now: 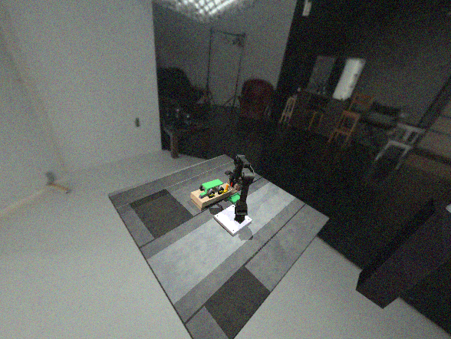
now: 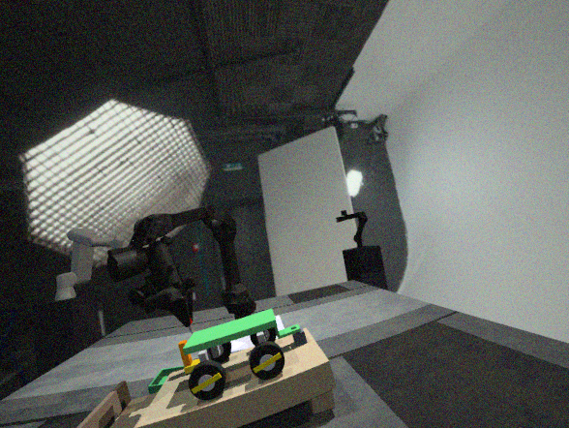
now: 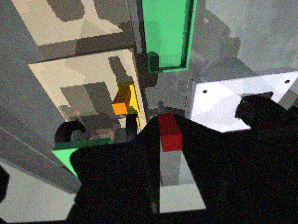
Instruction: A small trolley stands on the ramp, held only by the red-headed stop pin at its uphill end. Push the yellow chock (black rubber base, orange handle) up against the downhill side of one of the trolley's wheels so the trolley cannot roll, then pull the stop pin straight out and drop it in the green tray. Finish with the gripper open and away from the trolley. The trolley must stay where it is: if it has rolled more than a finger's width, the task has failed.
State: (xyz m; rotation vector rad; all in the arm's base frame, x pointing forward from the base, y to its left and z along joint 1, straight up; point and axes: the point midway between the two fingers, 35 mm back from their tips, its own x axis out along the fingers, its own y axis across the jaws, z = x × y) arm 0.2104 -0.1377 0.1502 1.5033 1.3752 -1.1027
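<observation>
My gripper tip is now 30 mm past the green tray, 50 mm to the left of it and 150 mm above it. The rest, counted from my gripper tip: red-headed stop pin: right at my gripper tip; then yellow chock: 50 mm ahead, 20 mm to the left, 60 mm below; then trolley: 110 mm ahead, 110 mm to the left, 30 mm below.
</observation>
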